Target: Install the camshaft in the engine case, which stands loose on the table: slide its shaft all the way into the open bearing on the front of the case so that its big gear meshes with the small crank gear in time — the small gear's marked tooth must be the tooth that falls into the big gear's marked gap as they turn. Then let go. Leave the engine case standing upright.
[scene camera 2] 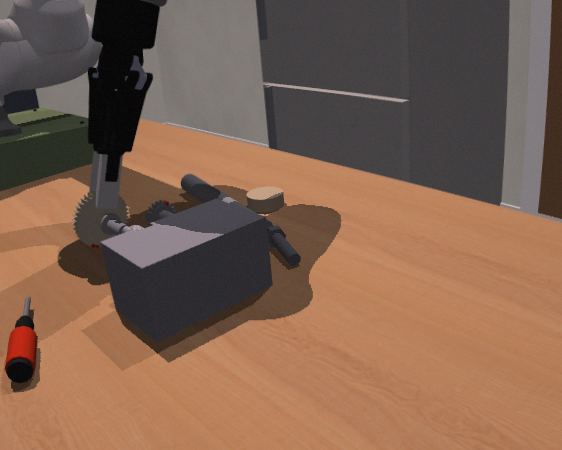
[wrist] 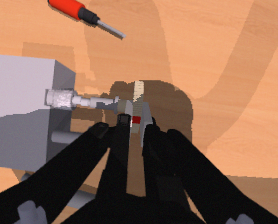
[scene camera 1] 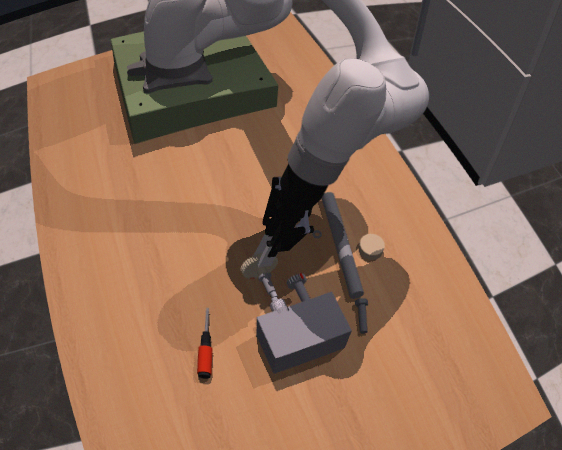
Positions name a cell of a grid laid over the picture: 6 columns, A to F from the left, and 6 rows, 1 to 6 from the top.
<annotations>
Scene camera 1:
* my gripper: C4
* grey engine case: D5
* long grey rod: D4
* camshaft: C4
</annotations>
